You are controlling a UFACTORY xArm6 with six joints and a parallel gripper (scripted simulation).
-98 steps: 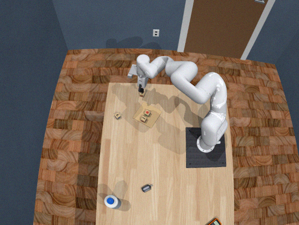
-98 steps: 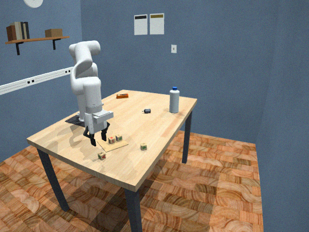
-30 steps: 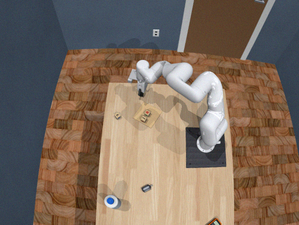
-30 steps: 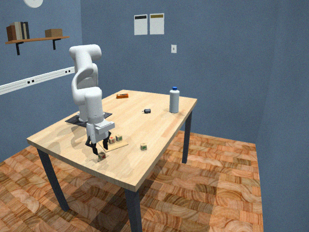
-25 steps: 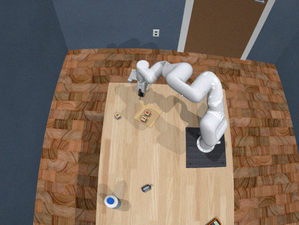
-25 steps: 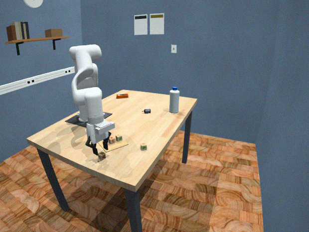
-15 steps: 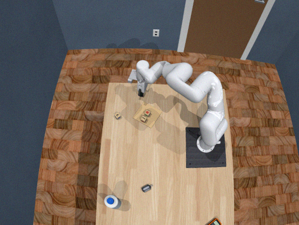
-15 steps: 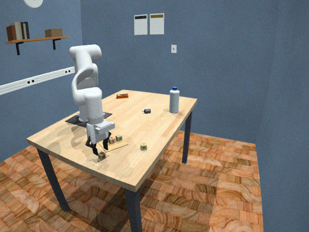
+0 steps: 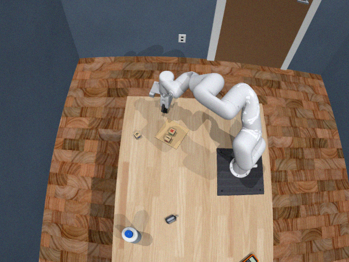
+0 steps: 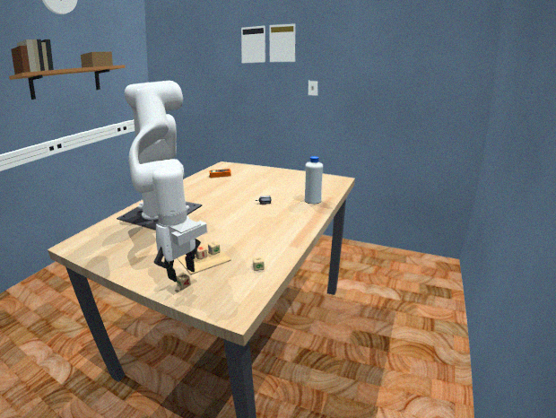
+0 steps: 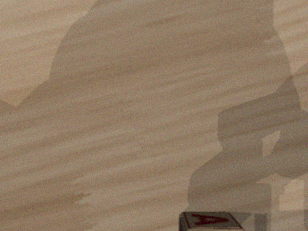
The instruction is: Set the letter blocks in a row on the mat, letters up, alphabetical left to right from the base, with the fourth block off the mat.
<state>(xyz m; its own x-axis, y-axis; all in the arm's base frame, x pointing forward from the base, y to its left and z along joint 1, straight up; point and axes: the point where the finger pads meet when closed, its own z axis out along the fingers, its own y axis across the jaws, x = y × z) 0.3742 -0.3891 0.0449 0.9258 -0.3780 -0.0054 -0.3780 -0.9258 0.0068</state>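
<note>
My hand is 150 mm to the right of the tan mat, 50 mm above it and 20 mm past it. Round my hand: orange device 950 mm to the left, 340 mm behind, 40 mm below; then small dark object 630 mm to the left, 40 mm below, 20 mm ahead.
</note>
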